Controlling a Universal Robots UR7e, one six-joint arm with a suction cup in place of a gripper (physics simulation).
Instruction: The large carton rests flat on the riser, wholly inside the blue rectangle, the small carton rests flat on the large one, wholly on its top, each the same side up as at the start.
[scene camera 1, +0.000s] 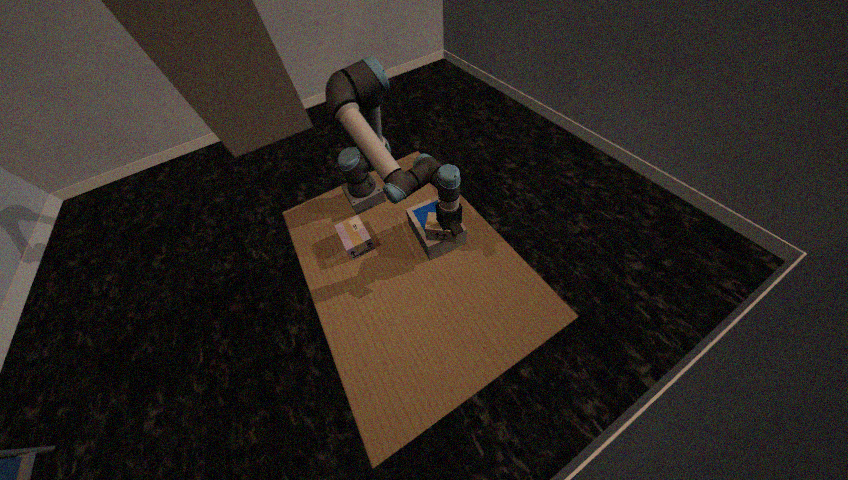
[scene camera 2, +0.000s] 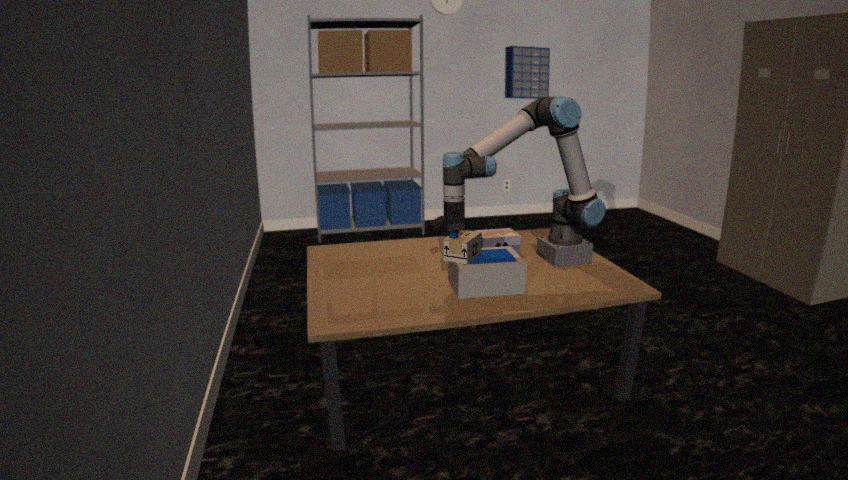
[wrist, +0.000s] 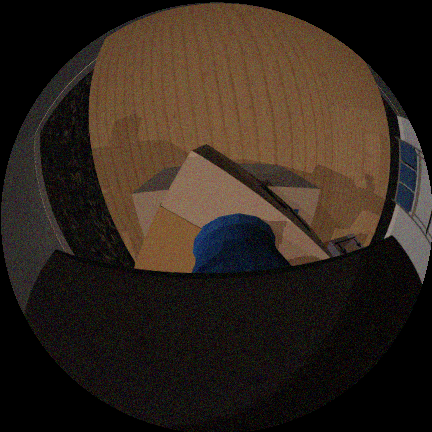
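The small tan and white carton (scene camera 1: 437, 228) (scene camera 2: 457, 249) (wrist: 210, 190) sits upright on the grey riser (scene camera 1: 446, 247) (scene camera 2: 490, 280) (wrist: 146, 207), turned askew. It overhangs the riser's edge and lies largely outside the blue rectangle (scene camera 1: 423, 215) (scene camera 2: 492, 256). Its arrows point up in scene camera 2. My suction gripper (scene camera 2: 454, 234) (wrist: 237, 240) points down with its blue cup against the small carton's top, near one edge, and holds it. The large lilac and orange carton (scene camera 1: 355, 234) (scene camera 2: 502, 239) (wrist: 345, 245) lies flat on the table, apart from the riser.
The wooden table (scene camera 1: 440, 333) (scene camera 2: 374, 297) (wrist: 230, 90) carries the arm's grey base (scene camera 1: 365, 199) (scene camera 2: 565, 252), beyond the large carton. A shelf rack (scene camera 2: 422, 142) stands by the back wall, and a tall cabinet (scene camera 2: 773, 148) stands at the right in scene camera 2.
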